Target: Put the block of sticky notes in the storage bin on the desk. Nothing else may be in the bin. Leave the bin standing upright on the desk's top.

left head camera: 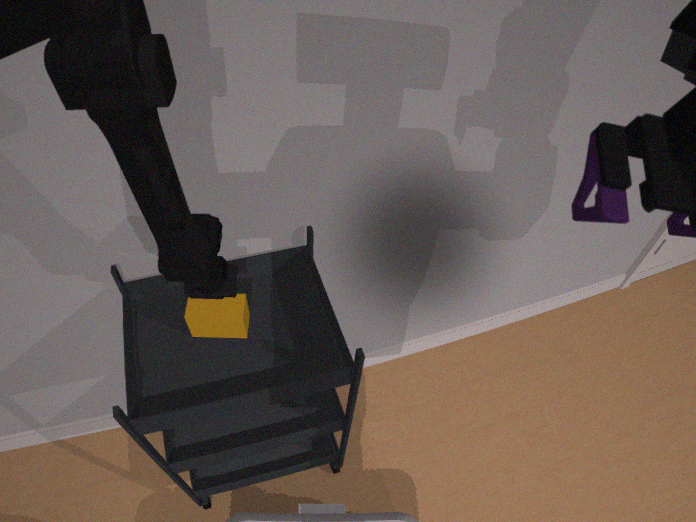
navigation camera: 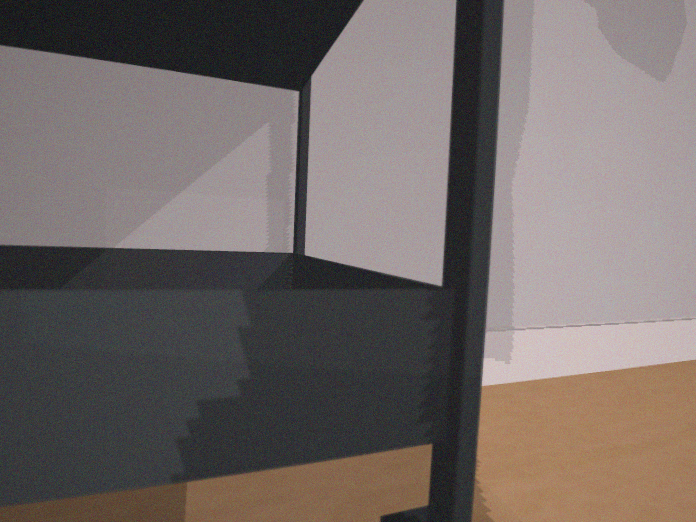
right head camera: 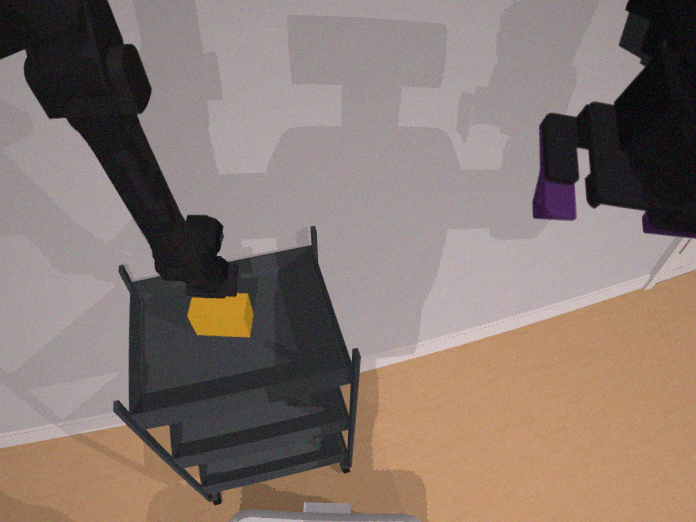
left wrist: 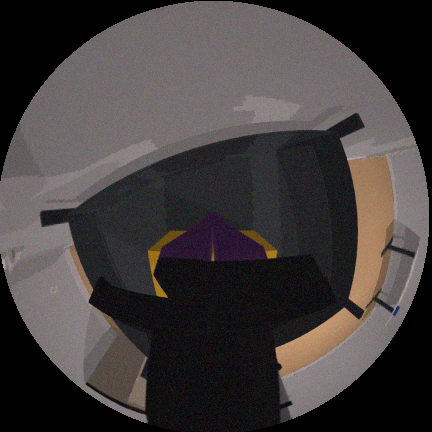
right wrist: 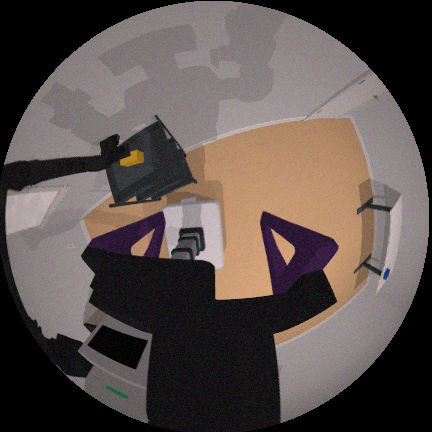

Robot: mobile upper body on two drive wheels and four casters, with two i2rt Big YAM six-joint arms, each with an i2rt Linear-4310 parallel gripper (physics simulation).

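Places are measured from the left arm's base along level axes (x ahead, y left, z up), in millimetres.
Where they show: left gripper, fingertip midpoint: [left head camera: 220,287] [right head camera: 224,286] [left wrist: 212,217] [right wrist: 129,148]; right gripper, fingertip midpoint: [left head camera: 623,220] [right head camera: 591,217] [right wrist: 212,216].
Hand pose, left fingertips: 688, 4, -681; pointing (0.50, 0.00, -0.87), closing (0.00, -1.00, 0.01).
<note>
After its pixels a point has its place, as x, y, z.
The yellow block of sticky notes [left head camera: 216,315] {605, -2, -668} lies on the top tray of a dark grey three-shelf cart [left head camera: 230,342] {592, -21, -748} that stands against the wall. It also shows in the right head view [right head camera: 220,315] {603, -7, -668}, the left wrist view [left wrist: 160,261] and, small, the right wrist view [right wrist: 132,158] {612, -30, -667}. My left gripper [left wrist: 212,217] {687, 4, -681} is shut, its purple fingers pressed together over the block's far side with nothing between them; in the left head view the left gripper [left head camera: 210,287] {687, 4, -681} sits at the block's far edge. My right gripper [left head camera: 640,210] {340, -454, -139} is open and empty, high at the right, also in its wrist view [right wrist: 213,241]. No storage bin is clearly in view.
The cart's post and lower shelf [navigation camera: 466,258] {497, -281, -1196} fill the navigation view, very close. A white wall-mounted surface on dark brackets [right wrist: 384,241] {-566, -3694, -1074} with a small blue item [right wrist: 386,273] {-851, -3056, -628} stands across the tan floor. A grey unit with a dark screen [right wrist: 112,350] {90, -229, -91} is behind my base.
</note>
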